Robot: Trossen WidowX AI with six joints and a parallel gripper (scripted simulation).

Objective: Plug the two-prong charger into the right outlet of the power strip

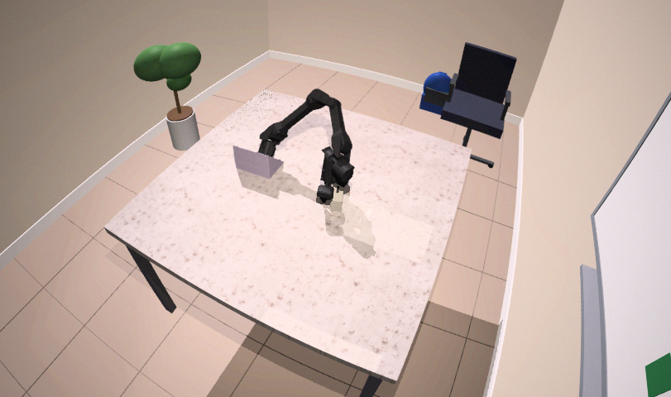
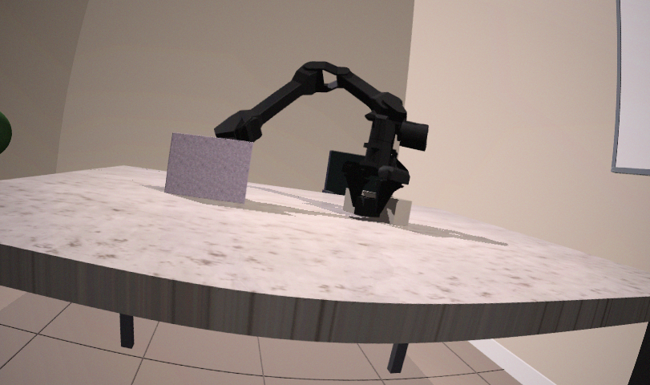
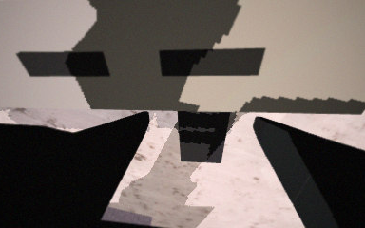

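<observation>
Right now the black charger is 20 mm ahead of my gripper tip and 10 mm above it.
</observation>
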